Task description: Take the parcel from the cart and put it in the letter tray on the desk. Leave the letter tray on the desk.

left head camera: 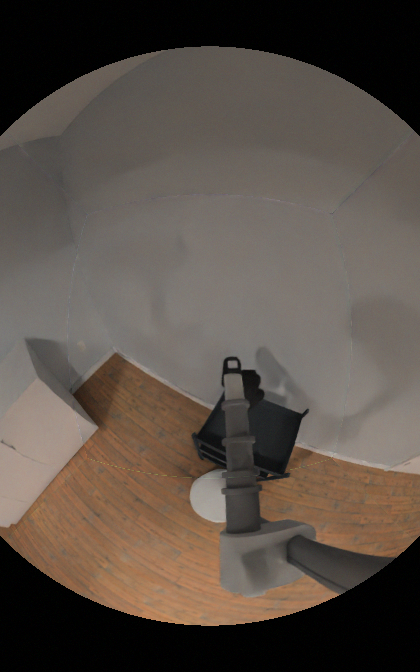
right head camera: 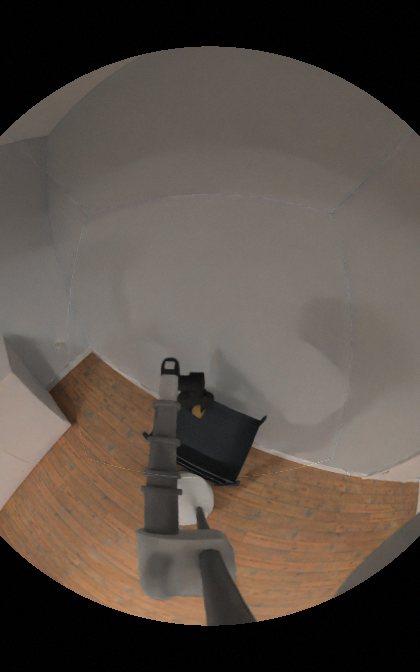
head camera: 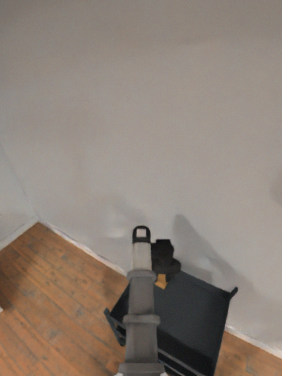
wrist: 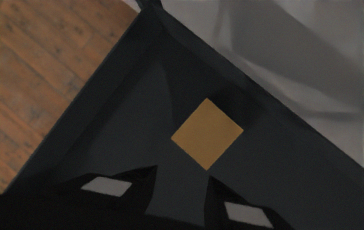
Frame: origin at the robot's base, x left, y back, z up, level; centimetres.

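Seen in the pictures: gripper, fingertip midpoint: (head camera: pixel 161 280) (wrist: pixel 180 186).
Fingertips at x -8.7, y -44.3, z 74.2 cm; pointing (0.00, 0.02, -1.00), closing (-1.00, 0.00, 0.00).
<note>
A point is followed by its place in that frame.
The parcel (head camera: pixel 161 281) {x -9.5, y -46.1, z 68.5 cm} (right head camera: pixel 198 411) (wrist: pixel 207 134) {x -10.4, y -48.0, z 68.5 cm} is a small tan block lying on the dark cart (head camera: pixel 195 315) {x -24.0, y -32.4, z 63.5 cm} (left head camera: pixel 277 435) (right head camera: pixel 220 440) (wrist: pixel 280 170) {x -20.2, y -44.7, z 63.5 cm}, near a corner of its top tray. The gripper partly covers the parcel in the head and right head views. My gripper (wrist: pixel 180 186) {x -8.7, y -44.3, z 74.2 cm} is open and points down over the cart. In the wrist view the parcel shows beyond the fingertips, a little right of the middle of the gap, with nothing between the fingers. The height of the fingertips above the parcel is hard to tell. The desk and letter tray are not recognisable in these views.
A grey wall (head camera: pixel 150 125) {x -3.2, y -73.4, z 131.7 cm} rises close behind the cart. Raised posts stand at the cart's corners. A round pale disc (left head camera: pixel 207 496) (right head camera: pixel 196 499) lies on the wooden floor below my arm. A large pale block-shaped piece (left head camera: pixel 45 445) (right head camera: pixel 30 425) stands at the left.
</note>
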